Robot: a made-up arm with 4 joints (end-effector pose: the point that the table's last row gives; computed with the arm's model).
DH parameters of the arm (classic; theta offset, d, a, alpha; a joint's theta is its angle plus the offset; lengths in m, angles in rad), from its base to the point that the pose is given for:
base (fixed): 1.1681 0 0.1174 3.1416
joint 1: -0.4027 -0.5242 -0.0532 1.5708
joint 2: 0 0.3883 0.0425 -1.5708
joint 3: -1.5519 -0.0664 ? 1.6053
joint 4: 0 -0.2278 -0.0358 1.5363
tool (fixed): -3.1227 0.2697 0 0
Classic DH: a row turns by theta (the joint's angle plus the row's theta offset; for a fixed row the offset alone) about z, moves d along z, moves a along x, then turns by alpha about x.
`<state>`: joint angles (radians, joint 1 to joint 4).
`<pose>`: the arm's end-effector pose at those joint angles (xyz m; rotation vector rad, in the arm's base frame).
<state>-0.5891 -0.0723 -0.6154 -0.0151</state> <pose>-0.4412 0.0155 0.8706 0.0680 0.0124 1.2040</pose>
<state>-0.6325 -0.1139 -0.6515 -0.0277</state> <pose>-0.4322 -0.0210 0.8800 0.1048 0.0230 1.2832</pose>
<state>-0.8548 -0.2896 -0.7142 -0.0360</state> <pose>-0.3479 -0.1780 0.9137 0.2930 0.0513 1.5615</pose>
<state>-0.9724 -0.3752 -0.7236 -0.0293</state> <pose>-0.2840 -0.2454 0.9257 0.3963 0.0749 1.6792</pose>
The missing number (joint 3, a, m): -0.0323
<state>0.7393 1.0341 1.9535 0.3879</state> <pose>0.0704 0.3792 0.6997 -1.6303 -0.8905 -2.1764</pose>
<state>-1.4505 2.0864 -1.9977 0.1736</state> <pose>-0.2732 -0.4635 0.3862 2.3768 -0.7296 -1.7198</pose>
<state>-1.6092 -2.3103 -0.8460 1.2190</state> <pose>0.2895 -0.5765 0.4288 2.4296 0.4779 -0.4430</pose>
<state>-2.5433 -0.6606 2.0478 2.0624</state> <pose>0.0801 -0.0078 0.5784 0.1820 -1.4854 0.7544</pose>
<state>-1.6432 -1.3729 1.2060 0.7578</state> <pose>0.3411 -0.0899 0.8130 0.3080 0.6163 0.2778</pose>
